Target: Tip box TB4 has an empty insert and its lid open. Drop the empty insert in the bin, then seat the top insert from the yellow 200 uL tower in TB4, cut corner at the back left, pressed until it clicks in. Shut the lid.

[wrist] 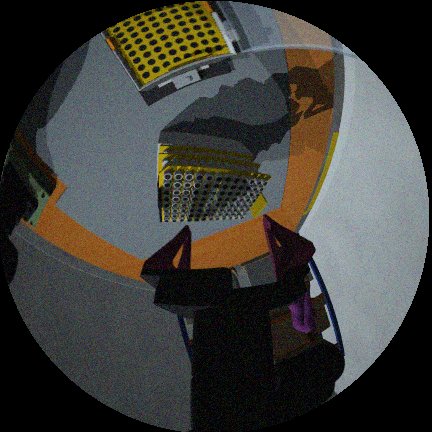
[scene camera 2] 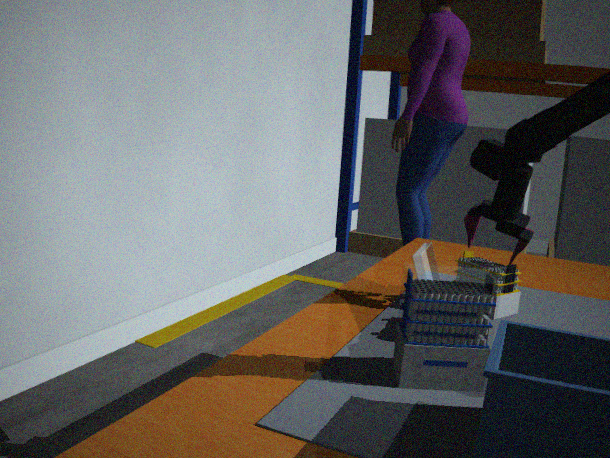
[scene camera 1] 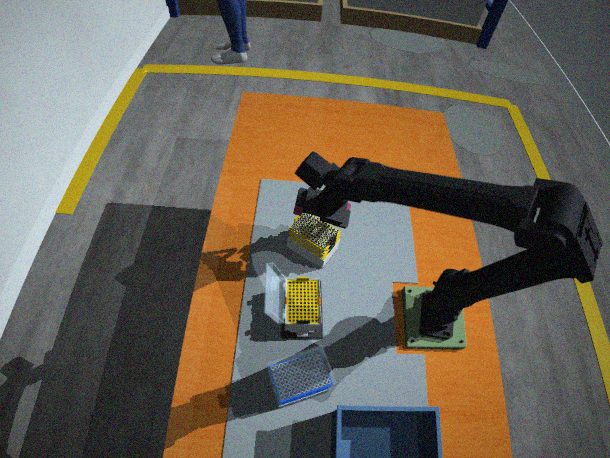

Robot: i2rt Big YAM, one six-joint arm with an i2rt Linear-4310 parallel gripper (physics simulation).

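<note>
My gripper (scene camera 2: 490,255) (wrist: 225,223) is open and empty, its fingertips spread just above the top of the yellow 200 uL tower (scene camera 1: 315,239) (scene camera 2: 482,270) (wrist: 210,197). The tower is a stack of tip-filled yellow inserts on a pale base, turned at an angle; in scene camera 1 the wrist partly covers its back. Box TB4 (scene camera 1: 305,330) has its clear lid (scene camera 1: 275,295) (scene camera 2: 424,262) standing open on the left. The empty yellow insert (scene camera 1: 303,301) (wrist: 170,42) sits in it, its holes dark. The blue bin (scene camera 1: 388,408) (scene camera 2: 545,415) stands at the front.
A blue tip tower (scene camera 1: 300,377) (scene camera 2: 447,320) stands between TB4 and the bin. The green base plate (scene camera 1: 435,342) of the arm is to the right of TB4. A person (scene camera 1: 232,30) (scene camera 2: 440,75) stands beyond the orange surface (scene camera 1: 340,120). The grey mat (scene camera 1: 365,260) lies under the boxes.
</note>
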